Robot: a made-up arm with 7 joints. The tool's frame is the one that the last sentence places. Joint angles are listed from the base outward.
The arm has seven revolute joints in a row. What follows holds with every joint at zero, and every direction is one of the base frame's. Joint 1 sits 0.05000 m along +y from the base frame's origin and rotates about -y. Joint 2 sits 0.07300 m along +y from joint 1 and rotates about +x. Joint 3 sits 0.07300 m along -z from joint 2 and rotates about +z. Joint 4 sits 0.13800 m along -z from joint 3 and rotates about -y. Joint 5 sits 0.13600 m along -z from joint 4 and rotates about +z. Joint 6 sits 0.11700 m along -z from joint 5 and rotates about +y. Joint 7 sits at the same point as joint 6 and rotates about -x. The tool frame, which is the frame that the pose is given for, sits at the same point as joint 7; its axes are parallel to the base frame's.
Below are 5 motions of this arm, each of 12 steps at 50 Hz.
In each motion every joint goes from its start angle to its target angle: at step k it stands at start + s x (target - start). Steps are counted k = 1, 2, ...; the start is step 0. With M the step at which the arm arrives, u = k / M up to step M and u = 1 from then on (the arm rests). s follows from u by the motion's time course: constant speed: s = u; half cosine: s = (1 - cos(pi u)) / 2; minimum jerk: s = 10 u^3 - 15 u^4 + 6 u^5.
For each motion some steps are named. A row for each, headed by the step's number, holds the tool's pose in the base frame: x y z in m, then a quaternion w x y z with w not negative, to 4 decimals.
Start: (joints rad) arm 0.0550 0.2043 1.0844 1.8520 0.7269 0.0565 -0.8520
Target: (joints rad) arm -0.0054 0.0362 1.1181 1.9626 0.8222 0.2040 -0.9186
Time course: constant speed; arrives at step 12
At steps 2, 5, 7, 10, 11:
2: 0.1160 0.3579 -0.0915 0.2688 0.2832 -0.5778 0.7167
5: 0.1119 0.3518 -0.0966 0.2842 0.2733 -0.5577 0.7304
7: 0.1091 0.3477 -0.0999 0.2943 0.2669 -0.5441 0.7391
10: 0.1047 0.3414 -0.1044 0.3091 0.2572 -0.5235 0.7512
11: 0.1032 0.3394 -0.1059 0.3140 0.2541 -0.5165 0.7550

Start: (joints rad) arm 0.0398 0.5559 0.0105 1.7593 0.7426 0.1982 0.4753
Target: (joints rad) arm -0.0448 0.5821 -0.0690 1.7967 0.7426 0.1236 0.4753
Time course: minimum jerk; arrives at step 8
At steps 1, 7, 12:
1: 0.2536 0.2113 -0.1279 0.6590 -0.2681 -0.6863 -0.1507
7: 0.2398 0.1939 -0.1488 0.6625 -0.2904 -0.6678 -0.1758
12: 0.2395 0.1936 -0.1491 0.6625 -0.2908 -0.6674 -0.1761

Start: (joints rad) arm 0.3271 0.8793 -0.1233 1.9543 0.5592 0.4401 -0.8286
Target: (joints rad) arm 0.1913 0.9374 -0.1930 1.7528 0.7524 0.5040 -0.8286
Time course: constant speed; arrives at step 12
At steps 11, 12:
11: 0.2655 0.2248 -0.0813 0.7183 0.3405 -0.6001 0.0891
12: 0.2657 0.2279 -0.0873 0.7297 0.3420 -0.5854 0.0891

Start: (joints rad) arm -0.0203 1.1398 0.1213 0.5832 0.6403 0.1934 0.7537
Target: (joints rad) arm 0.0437 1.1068 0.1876 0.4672 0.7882 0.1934 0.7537
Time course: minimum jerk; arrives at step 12
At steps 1, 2, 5, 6, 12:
1: 0.1349 0.5137 -0.1639 0.9193 0.0695 -0.3843 0.0480
2: 0.1345 0.5140 -0.1640 0.9182 0.0687 -0.3867 0.0514
5: 0.1297 0.5175 -0.1658 0.9056 0.0598 -0.4110 0.0861
6: 0.1273 0.5190 -0.1670 0.8987 0.0553 -0.4227 0.1032
12: 0.1196 0.5232 -0.1715 0.8729 0.0401 -0.4598 0.1583

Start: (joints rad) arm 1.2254 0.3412 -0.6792 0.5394 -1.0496 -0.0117 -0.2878
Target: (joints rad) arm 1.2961 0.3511 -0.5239 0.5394 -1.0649 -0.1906 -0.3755
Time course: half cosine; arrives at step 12
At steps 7, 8, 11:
7: 0.4398 0.2016 -0.0228 0.3031 0.6089 -0.5930 -0.4310
8: 0.4396 0.2041 -0.0175 0.2968 0.6069 -0.6039 -0.4230
11: 0.4390 0.2088 -0.0075 0.2841 0.6028 -0.6246 -0.4071

